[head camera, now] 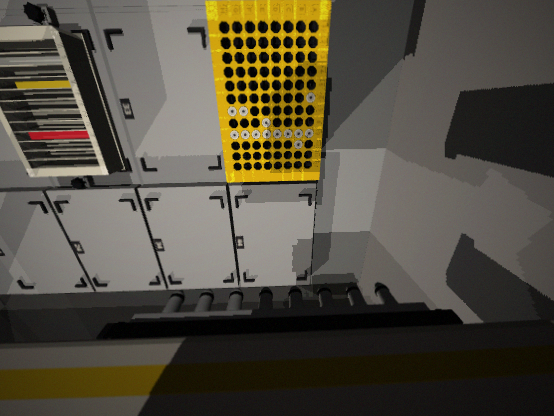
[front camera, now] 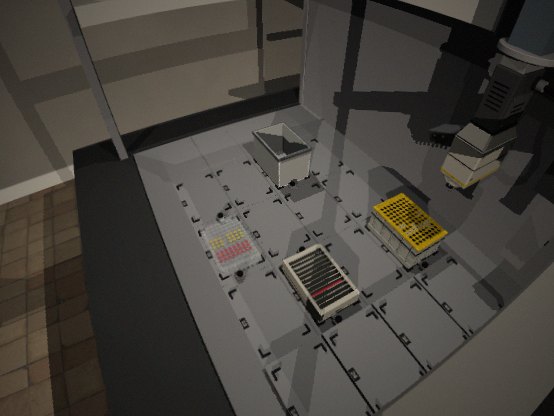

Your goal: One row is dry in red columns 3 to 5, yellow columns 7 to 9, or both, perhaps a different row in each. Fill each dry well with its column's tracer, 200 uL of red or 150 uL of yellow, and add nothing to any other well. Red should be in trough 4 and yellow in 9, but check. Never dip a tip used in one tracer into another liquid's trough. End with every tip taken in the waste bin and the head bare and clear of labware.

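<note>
The pipetting head hangs high at the right in the front view, beyond the tip rack; its nozzles look bare in the head view. The yellow tip rack has a full row of pale tips, several scattered ones and many dark holes. The trough rack shows a red strip; a yellow strip also shows in the head view. The well plate has unbroken red rows and a gap splitting its yellow block. The plate gripper does not show in either view.
The open waste bin stands at the back of the deck, beyond the plate and trough rack. Dark clamp knobs stand beside the labware. Clear panels and walls border the deck.
</note>
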